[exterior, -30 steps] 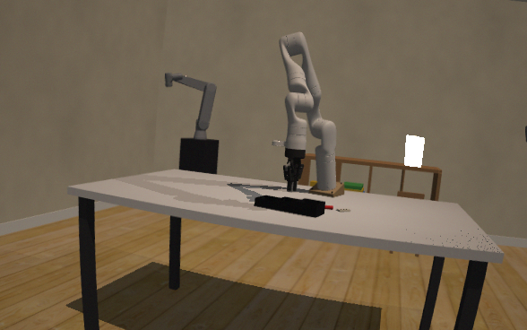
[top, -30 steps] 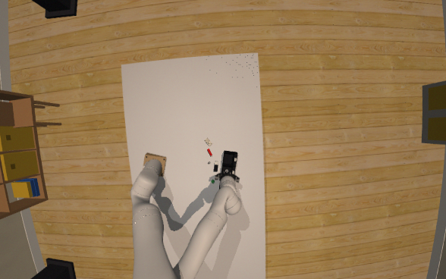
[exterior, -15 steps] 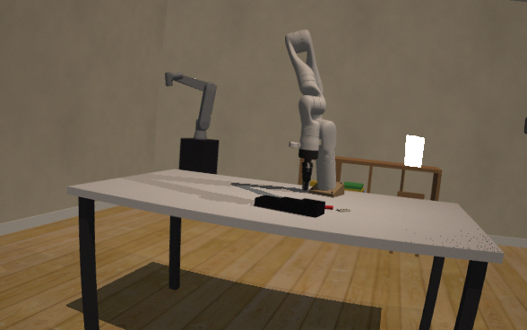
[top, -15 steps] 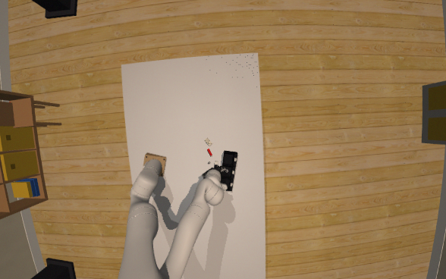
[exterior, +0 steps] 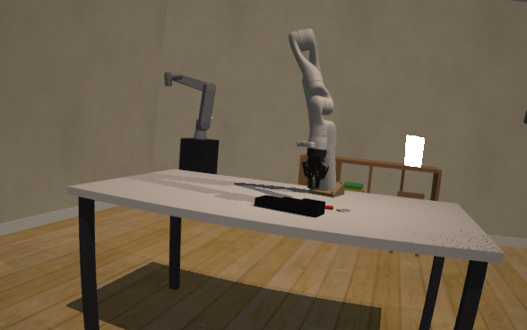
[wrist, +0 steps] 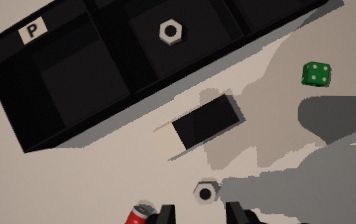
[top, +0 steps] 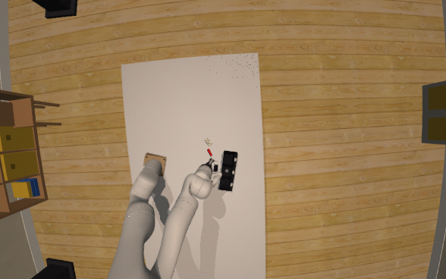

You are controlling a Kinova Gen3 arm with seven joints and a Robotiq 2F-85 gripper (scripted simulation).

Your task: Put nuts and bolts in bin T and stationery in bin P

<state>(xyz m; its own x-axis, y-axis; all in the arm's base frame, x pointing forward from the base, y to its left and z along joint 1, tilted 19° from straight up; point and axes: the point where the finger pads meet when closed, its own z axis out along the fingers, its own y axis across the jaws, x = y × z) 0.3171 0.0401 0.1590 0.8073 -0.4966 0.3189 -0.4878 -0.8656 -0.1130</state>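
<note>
Right now the black eraser is 40 mm ahead of my hand, 20 mm to the right of it and 80 mm below it. The rest, counted from my hand: black double bin: 120 mm ahead, 50 mm to the right, 70 mm below; then red battery: 60 mm to the left, 80 mm below; then green die: 30 mm ahead, 130 mm to the right, 80 mm below.
</note>
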